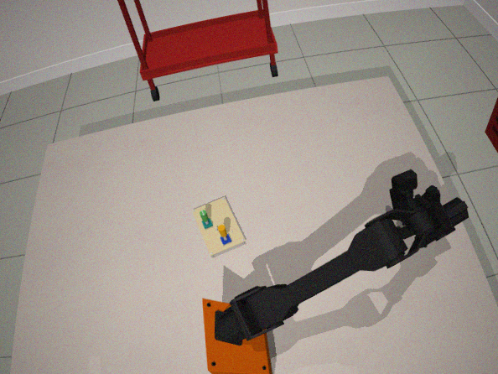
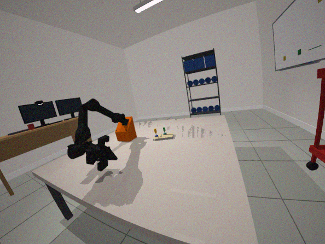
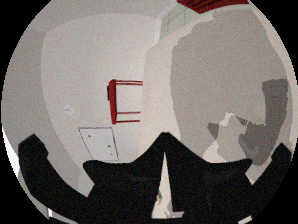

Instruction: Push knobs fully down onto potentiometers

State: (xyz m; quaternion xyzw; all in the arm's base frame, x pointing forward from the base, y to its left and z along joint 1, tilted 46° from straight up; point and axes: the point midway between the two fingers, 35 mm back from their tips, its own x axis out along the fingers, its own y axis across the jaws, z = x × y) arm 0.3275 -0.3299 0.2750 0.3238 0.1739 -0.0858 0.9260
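My gripper tip is now 450 mm to the right of the orange knob, 60 mm past it and 20 mm above it. The rest, counted from my gripper tip: green knob 500 mm to the left, 10 mm below, 10 mm behind.
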